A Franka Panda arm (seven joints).
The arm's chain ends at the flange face. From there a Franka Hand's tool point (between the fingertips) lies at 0.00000 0.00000 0.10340 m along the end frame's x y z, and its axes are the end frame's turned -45 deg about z.
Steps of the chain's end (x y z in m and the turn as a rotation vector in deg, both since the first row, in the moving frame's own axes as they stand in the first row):
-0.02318 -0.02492 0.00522 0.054 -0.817 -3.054
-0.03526 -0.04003 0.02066 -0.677 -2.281 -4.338
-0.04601 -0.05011 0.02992 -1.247 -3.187 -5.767
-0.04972 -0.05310 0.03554 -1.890 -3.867 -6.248
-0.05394 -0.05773 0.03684 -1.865 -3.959 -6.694
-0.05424 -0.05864 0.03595 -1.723 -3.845 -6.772
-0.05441 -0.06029 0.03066 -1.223 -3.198 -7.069
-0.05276 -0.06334 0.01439 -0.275 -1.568 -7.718
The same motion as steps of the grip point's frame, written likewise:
0.00023 -0.03510 0.00521 0.616 -0.540 -3.054
-0.00047 -0.05514 0.02057 1.134 -2.092 -4.338
-0.00287 -0.07015 0.02974 1.372 -3.135 -5.767
-0.00507 -0.07482 0.03525 1.398 -4.071 -6.248
-0.00488 -0.08119 0.03654 1.481 -4.118 -6.694
-0.00413 -0.08210 0.03567 1.500 -3.937 -6.772
-0.00162 -0.08327 0.03048 1.397 -3.126 -7.069
0.00503 -0.08358 0.01435 0.914 -1.303 -7.718

